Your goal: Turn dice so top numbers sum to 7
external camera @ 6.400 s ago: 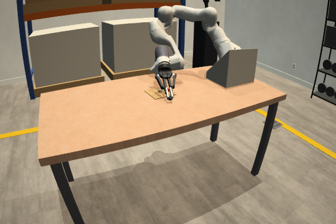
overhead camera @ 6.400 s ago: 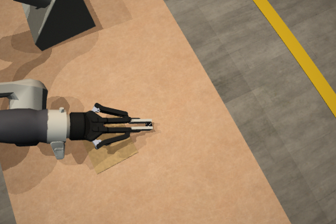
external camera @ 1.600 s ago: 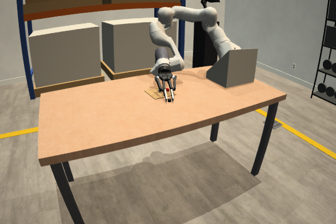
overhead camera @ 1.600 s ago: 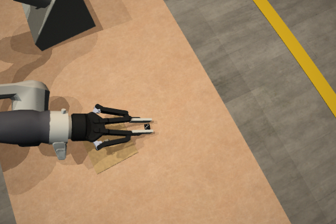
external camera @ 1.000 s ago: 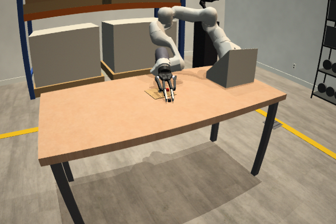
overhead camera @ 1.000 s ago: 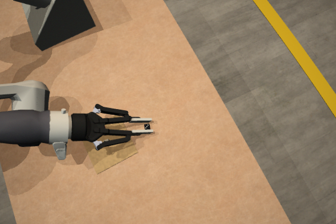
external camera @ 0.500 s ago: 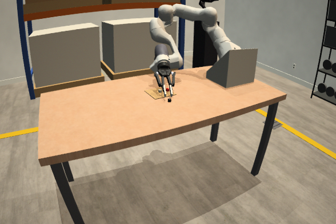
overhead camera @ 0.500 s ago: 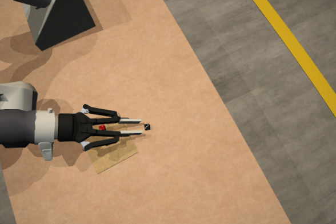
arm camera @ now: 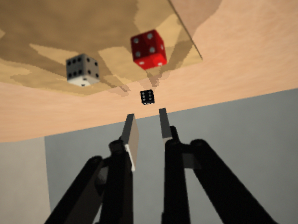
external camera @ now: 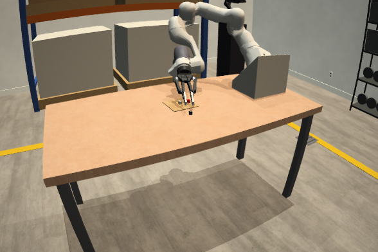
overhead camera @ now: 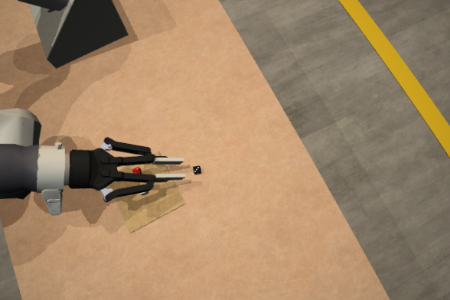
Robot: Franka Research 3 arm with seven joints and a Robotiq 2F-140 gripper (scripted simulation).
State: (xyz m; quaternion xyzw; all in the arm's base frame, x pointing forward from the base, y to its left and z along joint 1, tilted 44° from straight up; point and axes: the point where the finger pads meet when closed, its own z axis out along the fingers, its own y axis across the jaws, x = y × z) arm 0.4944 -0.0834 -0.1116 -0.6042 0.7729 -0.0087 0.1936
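Right now my hand is 50 mm to the right of the black die, 50 mm above it and 20 mm short of it. Round my hand: red die: 70 mm to the right, 50 mm below, 40 mm behind; tan mat: 80 mm to the right, 60 mm below; white die: 80 mm to the right, 50 mm below.
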